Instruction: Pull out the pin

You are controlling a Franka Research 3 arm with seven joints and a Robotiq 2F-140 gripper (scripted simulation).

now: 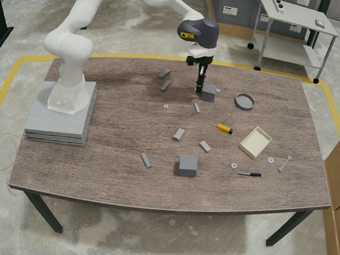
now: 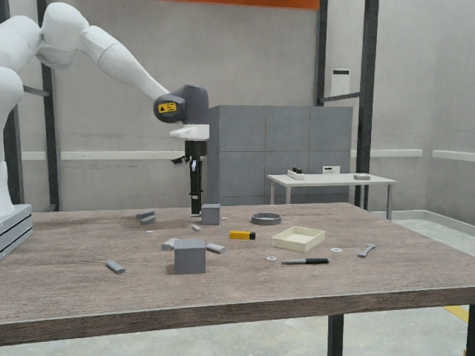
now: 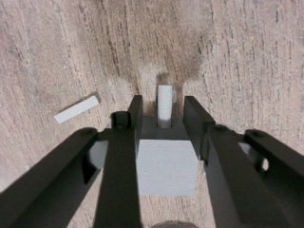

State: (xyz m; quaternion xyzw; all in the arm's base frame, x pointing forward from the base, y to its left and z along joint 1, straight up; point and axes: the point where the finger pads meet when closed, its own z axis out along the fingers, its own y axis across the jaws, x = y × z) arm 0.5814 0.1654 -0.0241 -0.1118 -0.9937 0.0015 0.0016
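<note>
The small grey block is 4 cm ahead of my hand, 1 cm to the right of it and 4 cm below it. Round my hand: round grey dish (24 cm ahead, 3 cm to the right, 6 cm below); yellow-handled tool (10 cm ahead, 21 cm to the right, 6 cm below); cream tray (27 cm ahead, 28 cm to the right, 6 cm below).
</note>
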